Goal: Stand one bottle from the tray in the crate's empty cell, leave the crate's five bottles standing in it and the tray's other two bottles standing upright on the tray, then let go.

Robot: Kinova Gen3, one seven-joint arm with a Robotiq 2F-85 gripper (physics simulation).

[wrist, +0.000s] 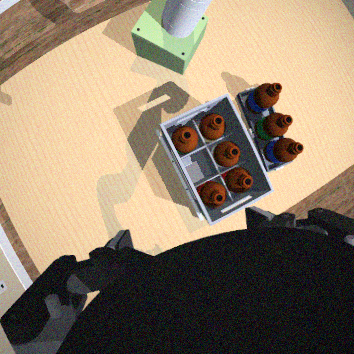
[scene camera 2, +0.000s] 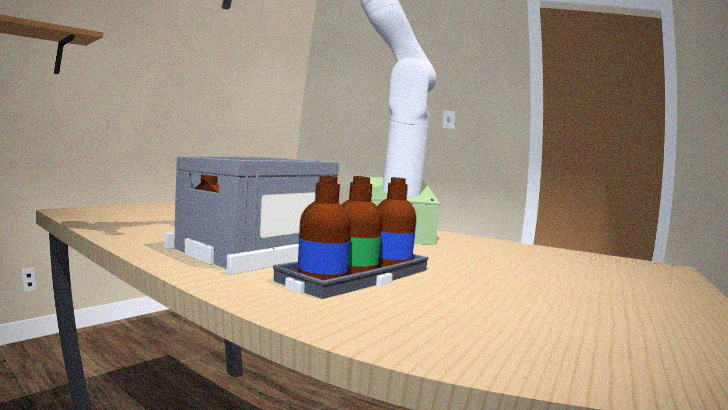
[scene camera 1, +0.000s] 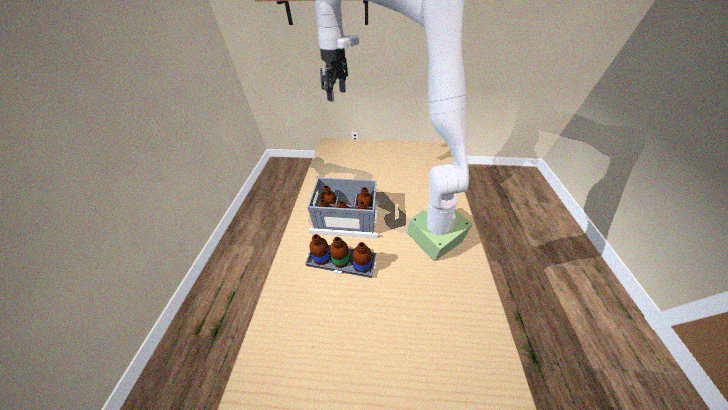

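Where they show: gripper, fingertip midpoint: (wrist: 189, 231) (scene camera 2: 233, 3) (scene camera 1: 337, 96); arm's base at its link origin: (wrist: 177, 23) (scene camera 1: 438, 225).
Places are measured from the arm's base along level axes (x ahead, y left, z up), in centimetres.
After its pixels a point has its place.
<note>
My gripper (scene camera 1: 336, 94) {x 37.1, y -29.7, z 40.9 cm} (wrist: 189, 231) {x 37.1, y -29.7, z 40.9 cm} is open and empty, high above and behind the crate; it does not show in scene camera 2. The grey crate (scene camera 1: 317, 221) {x 50.4, y -9.5, z -3.2 cm} (scene camera 2: 213, 219) {x 51.9, y -15.6, z -3.9 cm} (wrist: 251, 142) {x 39.7, y -7.8, z 6.1 cm} holds five upright brown bottles. Its empty cell (wrist: 194, 168) {x 37.4, y -21.2, z -10.6 cm} is the middle one of the row away from the tray. On the dark tray (scene camera 1: 356, 274) {x 35.1, y 13.0, z -10.5 cm} (scene camera 2: 351, 283) {x 49.7, y 8.7, z -10.1 cm} (wrist: 244, 103) stand three upright bottles: a blue-banded bottle (scene camera 1: 361, 254) {x 32.7, y 10.7, z 0.9 cm} (scene camera 2: 398, 219) {x 35.7, y 10.5, z -2.0 cm} (wrist: 266, 97) {x 33.0, y 6.6, z 0.4 cm} nearest the robot base, a green-banded bottle (scene camera 1: 339, 249) {x 40.7, y 7.7, z 0.7 cm} (scene camera 2: 364, 221) {x 44.1, y 7.8, z -1.8 cm} (wrist: 274, 125) {x 40.7, y 3.4, z 0.5 cm} in the middle, and another blue-banded bottle (scene camera 1: 318, 247) {x 48.6, y 6.0, z 0.6 cm} (scene camera 2: 324, 226) {x 52.4, y 5.3, z -2.0 cm} (wrist: 287, 150) {x 48.6, y 2.0, z 1.1 cm}.
The arm's green base (scene camera 1: 439, 239) {x 1.4, y 6.2, z -0.9 cm} (scene camera 2: 426, 221) {x 3.6, y 7.7, z -6.0 cm} (wrist: 162, 47) {x 4.1, y -8.6, z 0.1 cm} stands beside the crate and tray. A low white strip (scene camera 1: 343, 233) {x 39.6, y -6.3, z -9.4 cm} (scene camera 2: 262, 258) {x 47.7, y -7.9, z -9.6 cm} lies along the crate's tray side. White blocks touch the tray's outer edge. A wooden shelf (scene camera 2: 50, 31) is on the wall.
</note>
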